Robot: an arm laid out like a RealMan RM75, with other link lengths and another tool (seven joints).
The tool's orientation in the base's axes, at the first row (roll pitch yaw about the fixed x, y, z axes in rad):
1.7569, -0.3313, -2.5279
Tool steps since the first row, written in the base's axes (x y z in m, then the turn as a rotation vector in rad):
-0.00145, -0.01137, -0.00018, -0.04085, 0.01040, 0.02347
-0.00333, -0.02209, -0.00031, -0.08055, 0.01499, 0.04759
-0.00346, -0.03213, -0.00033, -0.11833, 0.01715, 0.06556
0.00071, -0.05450, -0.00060, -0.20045, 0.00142, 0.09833
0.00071, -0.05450, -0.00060, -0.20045, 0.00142, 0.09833
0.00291, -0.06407, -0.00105, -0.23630, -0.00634, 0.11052
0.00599, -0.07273, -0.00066, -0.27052, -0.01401, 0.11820
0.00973, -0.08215, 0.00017, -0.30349, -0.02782, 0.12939
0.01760, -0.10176, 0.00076, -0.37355, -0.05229, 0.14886
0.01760, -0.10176, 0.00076, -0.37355, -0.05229, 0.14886
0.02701, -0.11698, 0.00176, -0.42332, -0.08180, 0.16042
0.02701, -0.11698, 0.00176, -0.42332, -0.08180, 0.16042
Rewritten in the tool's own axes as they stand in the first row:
0.00725, -0.00420, -0.00782, 0.03355, 0.01898, 0.02902
0.01450, -0.00821, -0.01488, 0.06959, 0.03679, 0.05275
0.02006, -0.01162, -0.02251, 0.10346, 0.04836, 0.07450
0.02894, -0.01872, -0.04223, 0.18617, 0.06083, 0.10719
0.02894, -0.01872, -0.04223, 0.18617, 0.06083, 0.10719
0.03230, -0.02201, -0.05086, 0.22208, 0.06401, 0.12115
0.03476, -0.02408, -0.05948, 0.25521, 0.06328, 0.13496
0.03727, -0.02589, -0.06917, 0.29186, 0.06394, 0.14267
0.04206, -0.03070, -0.08919, 0.36568, 0.06298, 0.16355
0.04206, -0.03070, -0.08919, 0.36568, 0.06298, 0.16355
0.04340, -0.03341, -0.10685, 0.42398, 0.05613, 0.16945
0.04340, -0.03341, -0.10685, 0.42398, 0.05613, 0.16945

